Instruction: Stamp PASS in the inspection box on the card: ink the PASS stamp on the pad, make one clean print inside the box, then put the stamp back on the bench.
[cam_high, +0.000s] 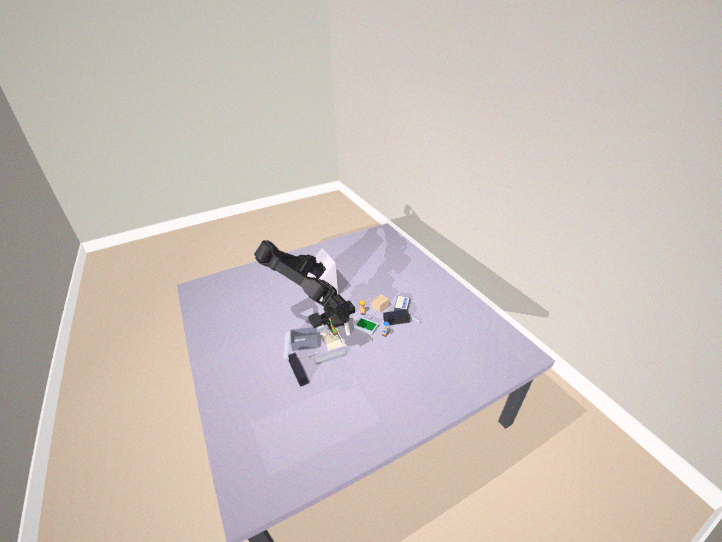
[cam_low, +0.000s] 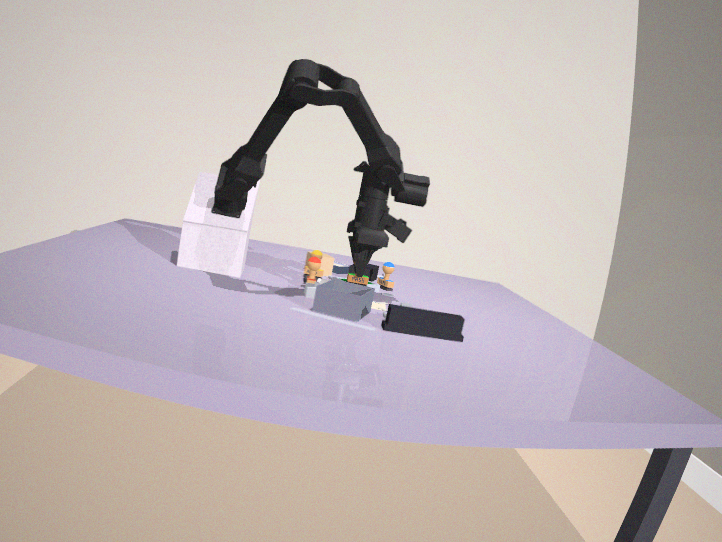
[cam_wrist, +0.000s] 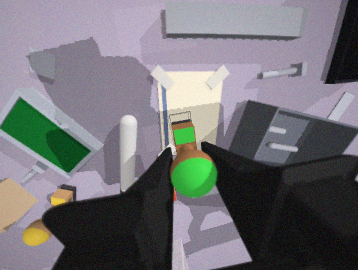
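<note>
Now: gripper tip 5 cm above the cream card, 1 cm to the left of it and 1 cm short of it. From my gripper tip the other things lie so: red-knobbed stamp: 9 cm behind, 4 cm to the left, 3 cm below; green-knobbed stamp: right at my gripper tip; white pen: 8 cm to the left, 6 cm behind, 4 cm below.
</note>
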